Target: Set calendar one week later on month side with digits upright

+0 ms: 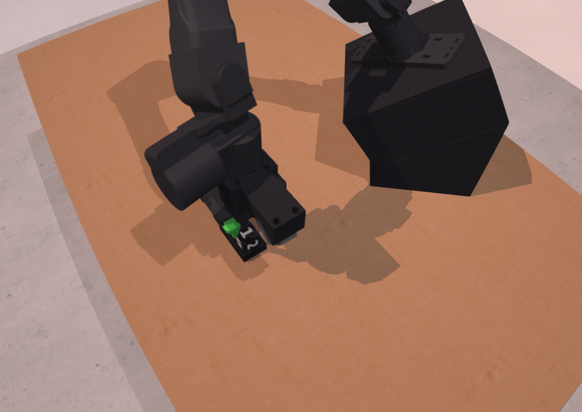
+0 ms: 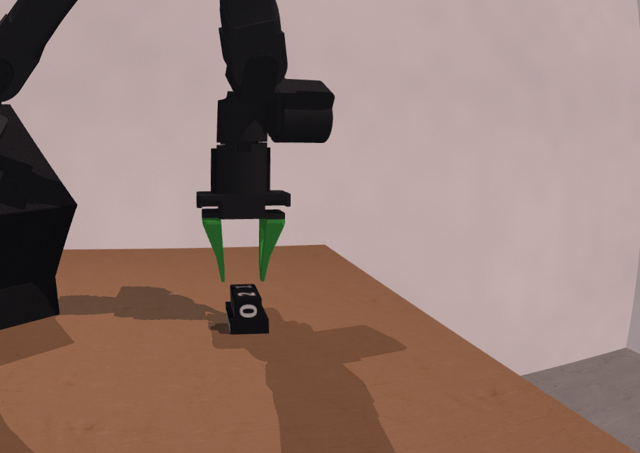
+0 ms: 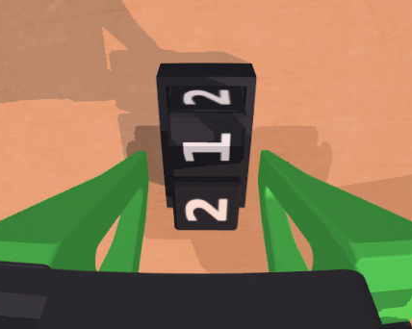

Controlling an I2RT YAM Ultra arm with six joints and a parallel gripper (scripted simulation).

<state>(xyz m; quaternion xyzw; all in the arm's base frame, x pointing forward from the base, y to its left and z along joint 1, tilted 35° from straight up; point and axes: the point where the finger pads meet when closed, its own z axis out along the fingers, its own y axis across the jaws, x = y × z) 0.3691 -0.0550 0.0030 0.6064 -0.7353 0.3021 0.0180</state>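
Now: the black tray 50 mm below my hand and 10 mm to the right of it.
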